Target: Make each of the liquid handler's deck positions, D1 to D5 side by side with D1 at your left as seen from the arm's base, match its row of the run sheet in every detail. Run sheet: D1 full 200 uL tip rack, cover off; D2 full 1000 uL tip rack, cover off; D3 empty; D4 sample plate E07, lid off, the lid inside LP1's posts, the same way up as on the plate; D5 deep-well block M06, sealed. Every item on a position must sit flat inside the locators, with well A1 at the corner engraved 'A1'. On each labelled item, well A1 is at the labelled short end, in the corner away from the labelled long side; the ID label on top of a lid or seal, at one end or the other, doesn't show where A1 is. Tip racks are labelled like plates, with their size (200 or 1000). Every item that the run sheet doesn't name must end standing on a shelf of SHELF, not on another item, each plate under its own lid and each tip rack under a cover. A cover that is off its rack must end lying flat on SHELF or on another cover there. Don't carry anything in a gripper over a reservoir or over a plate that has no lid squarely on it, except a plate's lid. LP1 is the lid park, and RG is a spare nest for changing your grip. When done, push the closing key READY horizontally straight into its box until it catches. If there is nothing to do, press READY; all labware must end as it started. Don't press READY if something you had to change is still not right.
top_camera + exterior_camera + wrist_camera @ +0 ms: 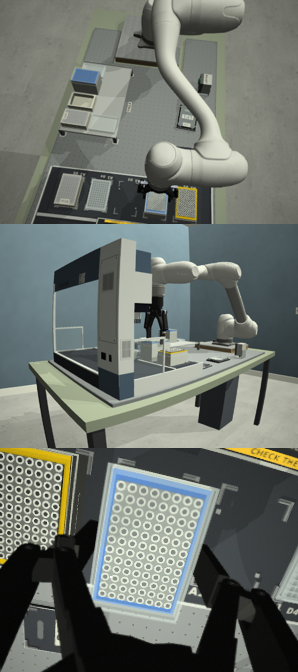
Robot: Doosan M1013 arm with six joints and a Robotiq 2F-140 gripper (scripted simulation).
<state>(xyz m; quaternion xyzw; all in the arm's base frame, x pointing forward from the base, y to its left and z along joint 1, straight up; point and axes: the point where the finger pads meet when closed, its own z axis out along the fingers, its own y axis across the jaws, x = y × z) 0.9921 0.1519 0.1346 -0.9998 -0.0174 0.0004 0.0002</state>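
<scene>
Right now my hand is 10 mm past the blue-rimmed tip rack, 10 mm to the left of it and 40 mm above it. From my hand the other things lie so: yellow-rimmed tip rack: 10 mm behind, 120 mm to the left, 60 mm below; then clear sample plate: 10 mm ahead, 250 mm to the right, 100 mm below; then RG nest: 250 mm behind, 100 mm to the left, 160 mm below.
</scene>
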